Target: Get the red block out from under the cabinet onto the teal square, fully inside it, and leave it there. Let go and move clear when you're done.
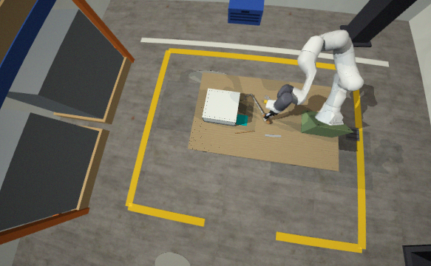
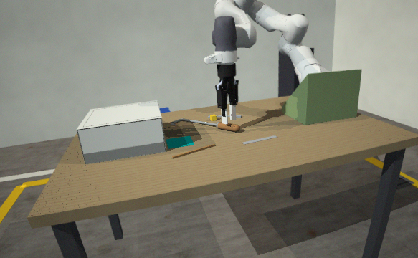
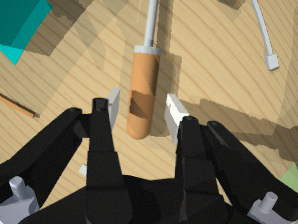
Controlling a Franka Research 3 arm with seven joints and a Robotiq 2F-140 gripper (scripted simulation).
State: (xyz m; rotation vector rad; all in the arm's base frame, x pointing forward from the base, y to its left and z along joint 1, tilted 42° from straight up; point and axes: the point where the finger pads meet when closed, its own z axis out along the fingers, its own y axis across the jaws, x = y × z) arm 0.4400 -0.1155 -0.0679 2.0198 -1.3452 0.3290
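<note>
Now: hand 180 mm to the left of the yellow cube and 60 mm above it. Round my hand: hook tool: 100 mm to the right, 90 mm ahead, 60 mm below; then flat grey bar: 160 mm to the left, 70 mm below, 50 mm behind; then grey fork-like tool: 190 mm to the right, 80 mm behind, 70 mm below.
</note>
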